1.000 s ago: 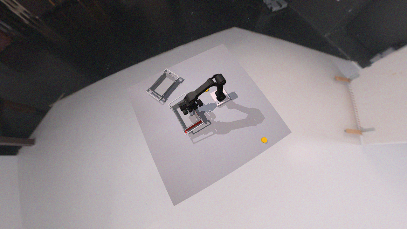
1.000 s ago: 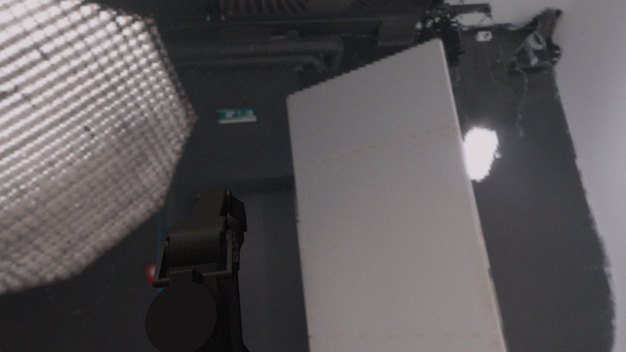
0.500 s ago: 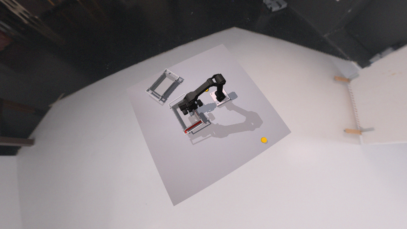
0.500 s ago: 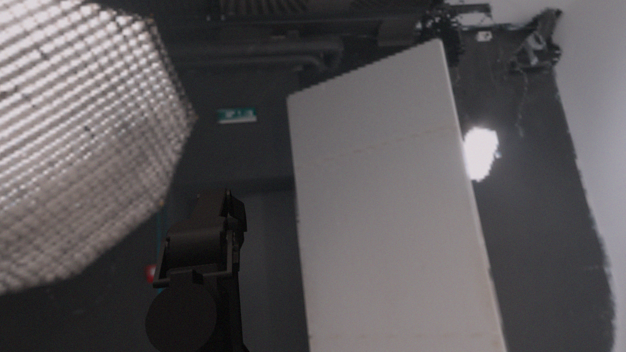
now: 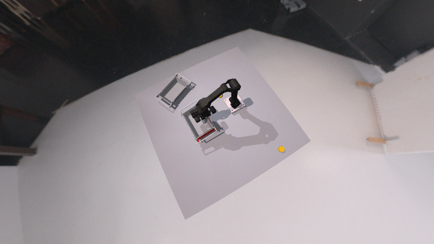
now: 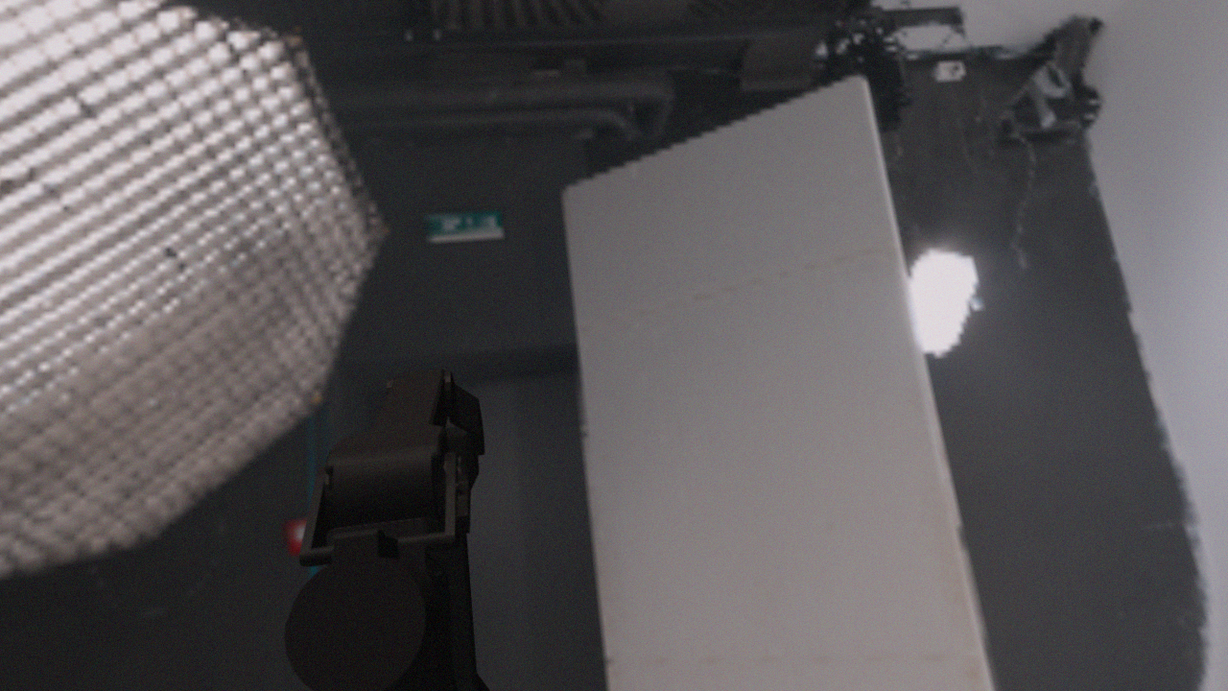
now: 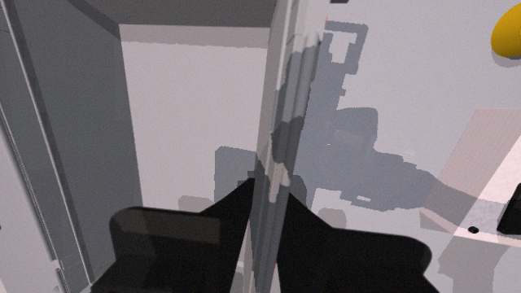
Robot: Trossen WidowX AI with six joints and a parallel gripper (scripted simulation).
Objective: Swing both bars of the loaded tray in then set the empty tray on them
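My gripper tip is 70 mm short of the grey tray, 20 mm below it and 10 mm to the left of it.
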